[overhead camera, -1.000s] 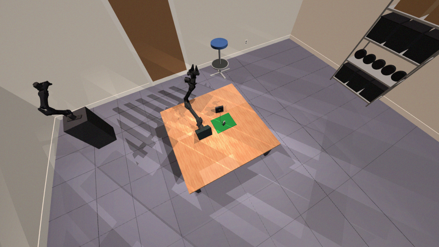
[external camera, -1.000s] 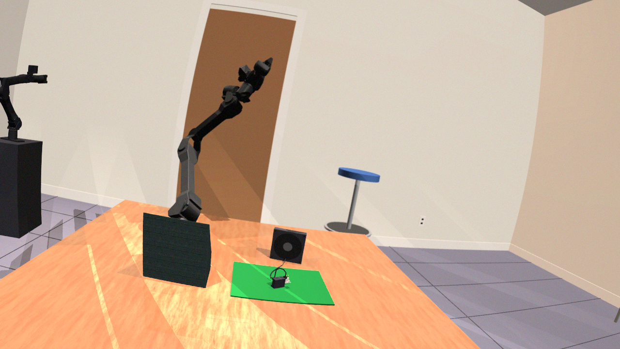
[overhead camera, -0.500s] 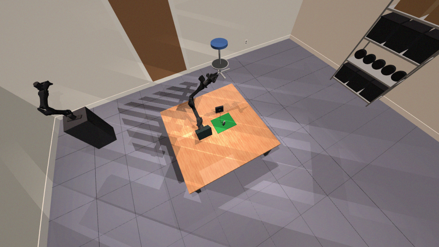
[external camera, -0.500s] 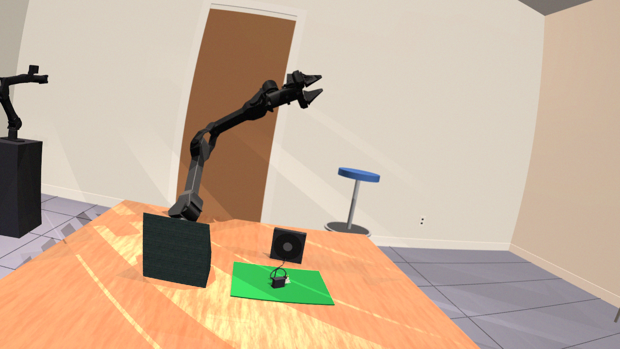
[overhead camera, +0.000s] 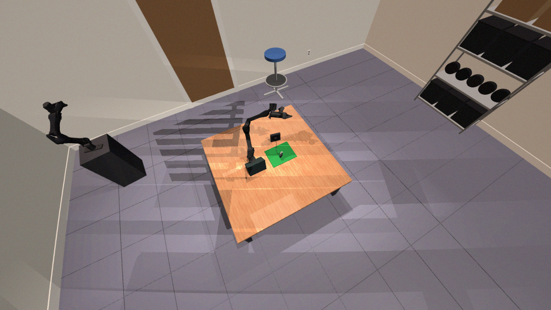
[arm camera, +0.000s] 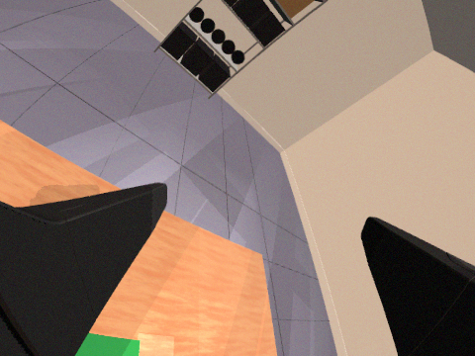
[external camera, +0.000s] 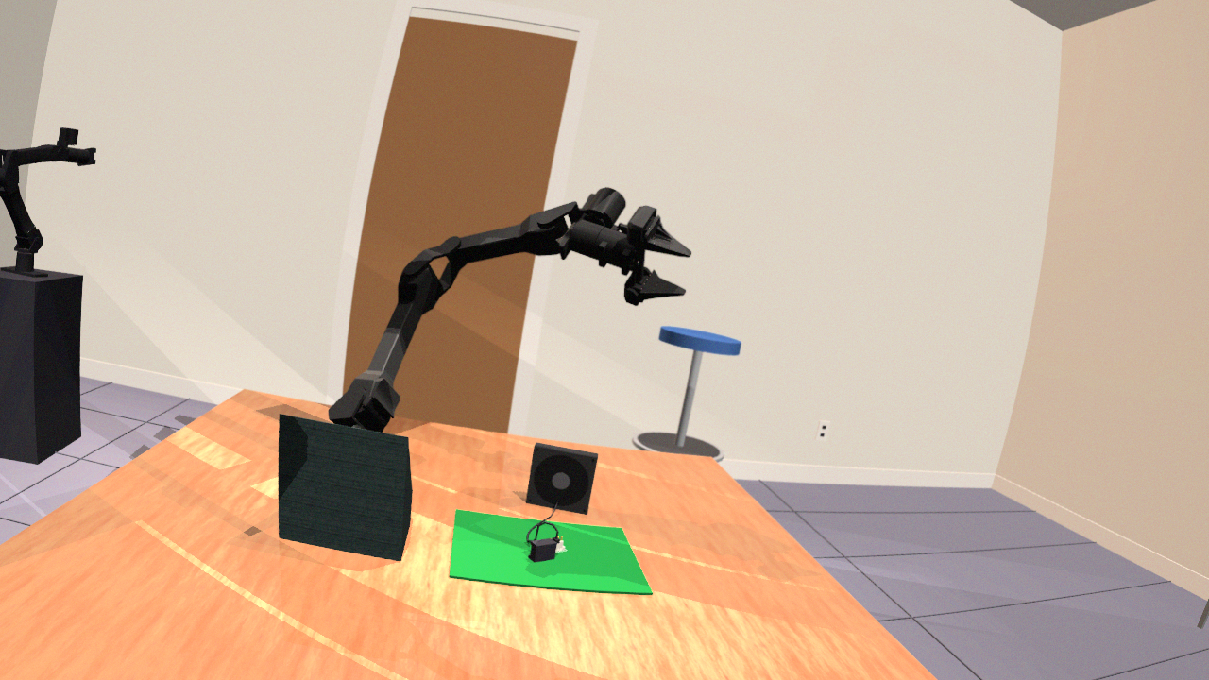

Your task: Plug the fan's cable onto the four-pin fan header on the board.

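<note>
Now: gripper tip 46 cm above the dark fan plug, 19 cm past it and 8 cm to the left of it. Round my gripper tip: four-pin header 47 cm below, 16 cm behind, 5 cm to the right; green board 49 cm below, 17 cm behind, 5 cm to the right; black fan 42 cm below, 14 cm to the left, 11 cm behind.
</note>
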